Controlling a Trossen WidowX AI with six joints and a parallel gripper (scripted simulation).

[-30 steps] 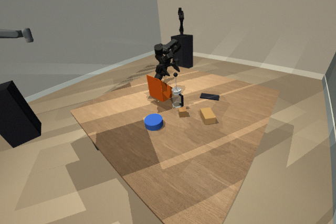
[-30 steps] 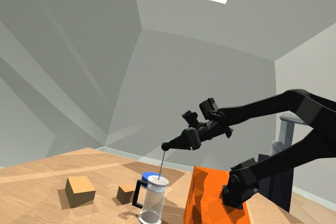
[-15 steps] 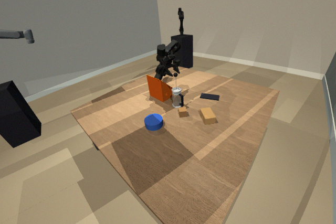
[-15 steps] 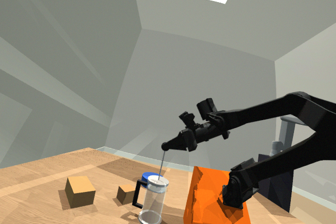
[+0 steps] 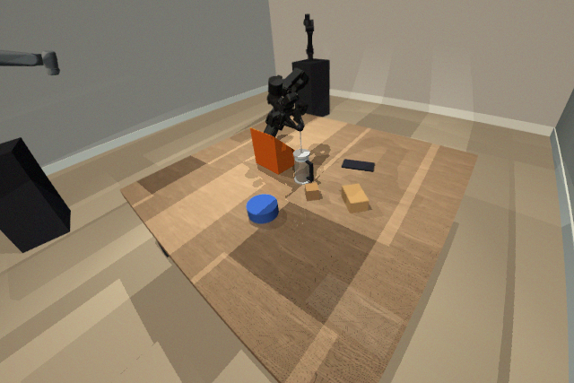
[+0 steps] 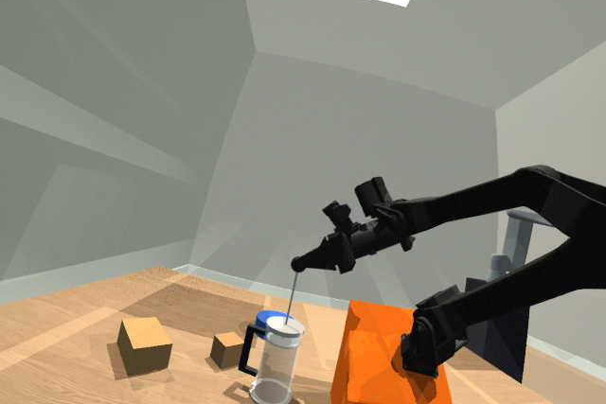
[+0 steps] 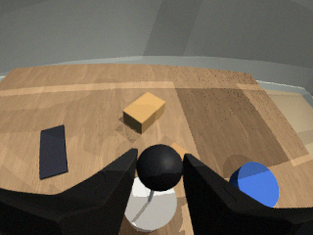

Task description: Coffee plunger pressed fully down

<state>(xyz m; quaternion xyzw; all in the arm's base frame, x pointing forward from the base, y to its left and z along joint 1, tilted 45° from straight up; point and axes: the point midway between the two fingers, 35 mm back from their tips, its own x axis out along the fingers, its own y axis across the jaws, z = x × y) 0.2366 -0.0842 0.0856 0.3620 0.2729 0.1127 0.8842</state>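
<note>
The glass coffee press lies 13 cm below my gripper tip and 1 cm ahead of it. The rest, counted from my gripper tip: dark flat slab: 26 cm to the left, 25 cm below, 10 cm ahead.
</note>
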